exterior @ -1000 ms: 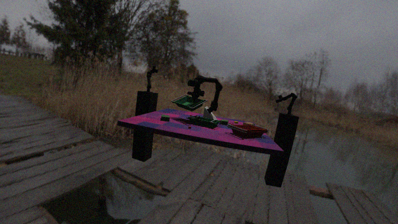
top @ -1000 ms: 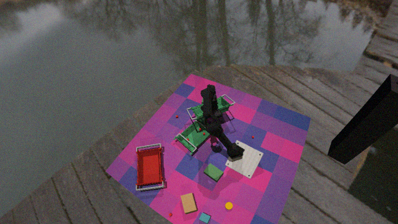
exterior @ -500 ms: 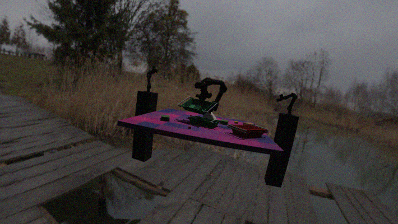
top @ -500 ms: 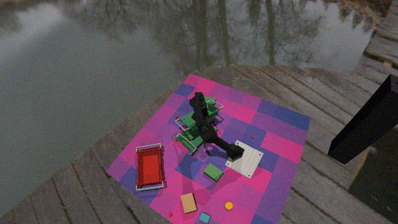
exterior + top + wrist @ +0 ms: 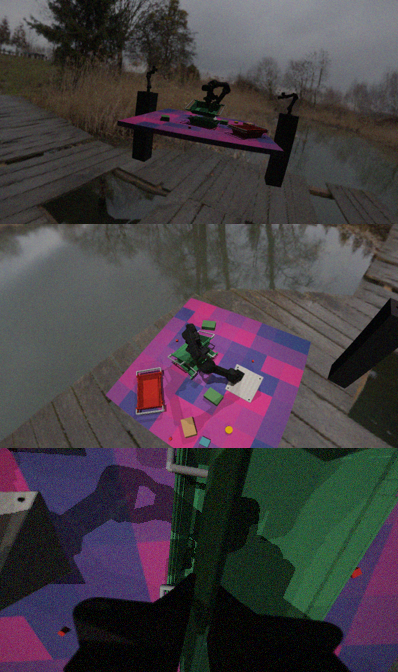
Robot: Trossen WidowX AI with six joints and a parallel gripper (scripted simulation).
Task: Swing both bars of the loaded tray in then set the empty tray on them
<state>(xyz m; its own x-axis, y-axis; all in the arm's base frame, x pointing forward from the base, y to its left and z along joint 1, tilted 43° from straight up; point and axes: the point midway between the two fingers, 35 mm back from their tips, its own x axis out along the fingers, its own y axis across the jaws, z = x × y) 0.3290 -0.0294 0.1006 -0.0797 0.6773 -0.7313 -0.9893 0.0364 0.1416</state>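
My gripper tip is now 80 mm short of the green tray, 10 mm to the left of it and 10 mm above it. Round my gripper tip: yellow disc 470 mm behind, 300 mm to the left, 170 mm below; tan block 450 mm to the left, 250 mm behind, 150 mm below; teal block 460 mm to the left, 390 mm behind, 160 mm below.
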